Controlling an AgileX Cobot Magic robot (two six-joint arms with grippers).
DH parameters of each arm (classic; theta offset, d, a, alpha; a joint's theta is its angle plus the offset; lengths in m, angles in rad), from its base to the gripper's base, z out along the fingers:
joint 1: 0 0.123 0 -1.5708
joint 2: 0.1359 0 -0.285 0
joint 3: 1.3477 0 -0.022 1.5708
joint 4: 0 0.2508 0 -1.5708
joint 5: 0 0 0.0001 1.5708
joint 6: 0 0.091 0 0
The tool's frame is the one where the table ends.
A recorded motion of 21 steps. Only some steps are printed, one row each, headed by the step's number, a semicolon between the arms.
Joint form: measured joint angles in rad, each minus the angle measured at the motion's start. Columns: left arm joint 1, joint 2, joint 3, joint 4, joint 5, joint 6; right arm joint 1, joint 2, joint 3, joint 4, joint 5, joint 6.
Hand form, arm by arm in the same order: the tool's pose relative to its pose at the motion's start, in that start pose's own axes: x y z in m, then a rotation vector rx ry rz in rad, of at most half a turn. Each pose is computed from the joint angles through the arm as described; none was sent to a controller.
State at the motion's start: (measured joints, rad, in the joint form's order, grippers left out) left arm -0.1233 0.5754 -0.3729 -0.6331 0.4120 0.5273; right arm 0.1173 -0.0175 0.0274 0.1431 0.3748 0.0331
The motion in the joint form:
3: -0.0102 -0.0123 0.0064 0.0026 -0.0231 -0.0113; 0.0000 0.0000 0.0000 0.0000 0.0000 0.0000
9: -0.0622 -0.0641 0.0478 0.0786 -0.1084 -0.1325; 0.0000 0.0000 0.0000 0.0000 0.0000 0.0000
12: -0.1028 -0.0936 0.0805 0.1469 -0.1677 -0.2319; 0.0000 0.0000 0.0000 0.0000 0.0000 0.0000
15: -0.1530 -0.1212 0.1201 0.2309 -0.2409 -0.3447; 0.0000 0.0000 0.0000 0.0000 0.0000 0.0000
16: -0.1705 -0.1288 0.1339 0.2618 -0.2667 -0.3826; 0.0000 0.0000 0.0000 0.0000 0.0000 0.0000
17: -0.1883 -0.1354 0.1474 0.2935 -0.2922 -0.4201; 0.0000 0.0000 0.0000 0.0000 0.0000 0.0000
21: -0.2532 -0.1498 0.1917 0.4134 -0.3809 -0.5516; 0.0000 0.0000 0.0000 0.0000 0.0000 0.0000
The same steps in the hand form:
3: -0.0001 -0.0003 -0.0014 -0.0029 -0.0236 -0.0033; 0.0000 0.0000 0.0000 0.0000 0.0000 0.0000
9: 0.0061 -0.0005 -0.0057 -0.0148 -0.0899 -0.0314; 0.0000 0.0000 0.0000 0.0000 0.0000 0.0000
12: 0.0117 -0.0004 -0.0071 -0.0149 -0.1286 -0.0518; 0.0000 0.0000 0.0000 0.0000 0.0000 0.0000
15: 0.0182 -0.0007 -0.0076 -0.0047 -0.1736 -0.0679; 0.0000 0.0000 0.0000 0.0000 0.0000 0.0000
16: 0.0204 -0.0009 -0.0075 0.0012 -0.1885 -0.0705; 0.0000 0.0000 0.0000 0.0000 0.0000 0.0000
17: 0.0226 -0.0012 -0.0073 0.0087 -0.2027 -0.0718; 0.0000 0.0000 0.0000 0.0000 0.0000 0.0000
21: 0.0294 -0.0036 -0.0060 0.0487 -0.2480 -0.0665; 0.0000 0.0000 0.0000 0.0000 0.0000 0.0000

